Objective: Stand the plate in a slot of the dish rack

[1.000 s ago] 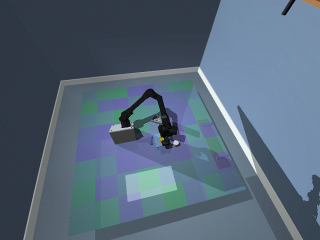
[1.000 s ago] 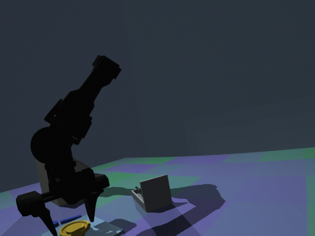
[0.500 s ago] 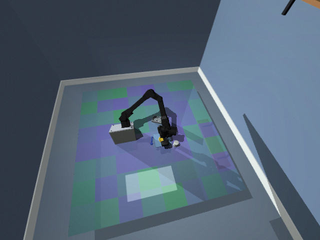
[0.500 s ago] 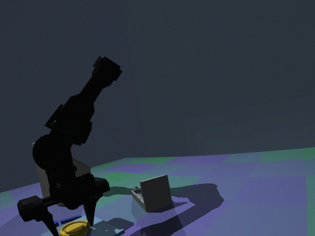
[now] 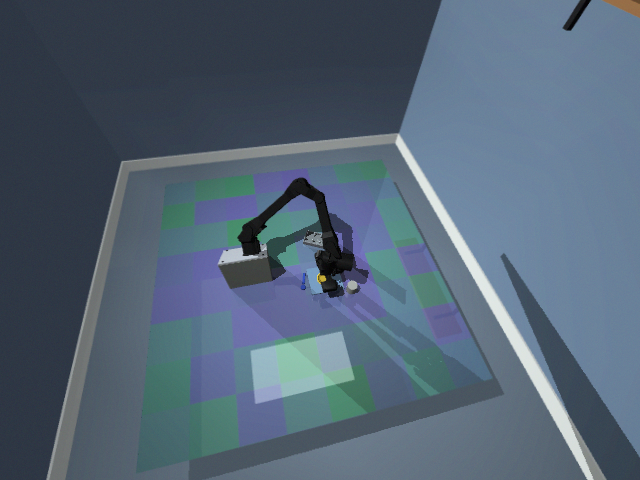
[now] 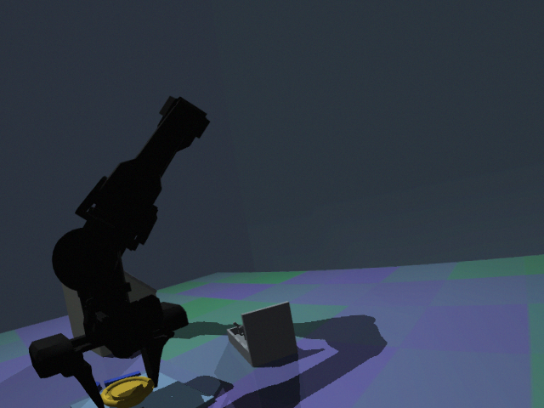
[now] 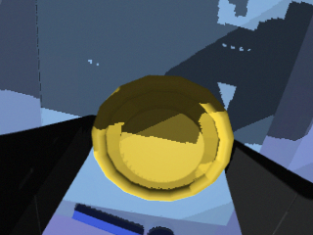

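Right now the grey dish rack is 220 mm to the left of my gripper tip and 10 mm above it. From my gripper tip the other things lie so: small white cup 110 mm ahead, 60 mm to the right, 10 mm above; yellow plate 10 mm above; blue spoon 100 mm behind, 10 mm below.
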